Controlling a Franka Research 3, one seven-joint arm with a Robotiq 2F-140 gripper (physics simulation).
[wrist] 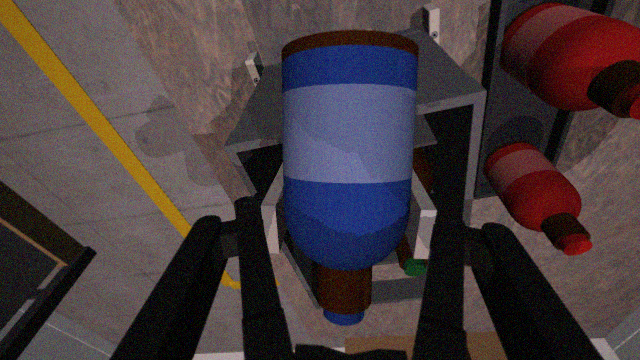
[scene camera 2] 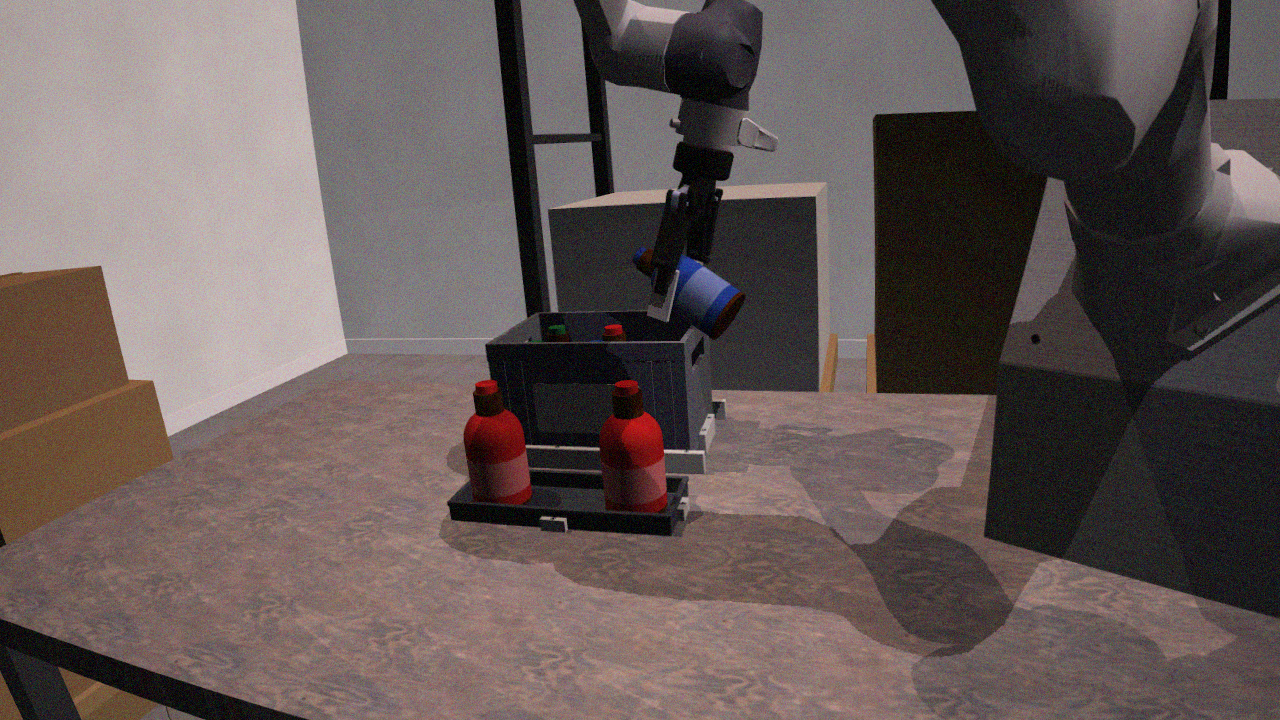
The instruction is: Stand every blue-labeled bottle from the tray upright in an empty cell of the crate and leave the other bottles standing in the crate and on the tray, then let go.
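Observation:
A blue-labeled bottle (scene camera 2: 707,293) (wrist: 349,135) is held by my gripper (scene camera 2: 677,291) (wrist: 344,177), which is shut on it. The bottle is strongly tilted in scene camera 2, cap to the upper left and base to the lower right, above the right end of the crate (scene camera 2: 662,389) (wrist: 478,150). In the crate, a green cap (scene camera 2: 557,331) (wrist: 415,267) and a red cap (scene camera 2: 613,332) show; most of the cells are hidden. Two red bottles (scene camera 2: 497,456) (scene camera 2: 632,461) (wrist: 565,55) (wrist: 532,185) stand upright on the tray (scene camera 2: 608,517) (wrist: 517,122).
The crate stands behind the tray on the table (scene camera 2: 358,573), with light brackets (scene camera 2: 662,460) at its base. Cardboard boxes (scene camera 2: 71,411) are at the left. A large grey box (scene camera 2: 769,286) stands behind the crate. The robot's dark base block (scene camera 2: 1074,447) is at the right.

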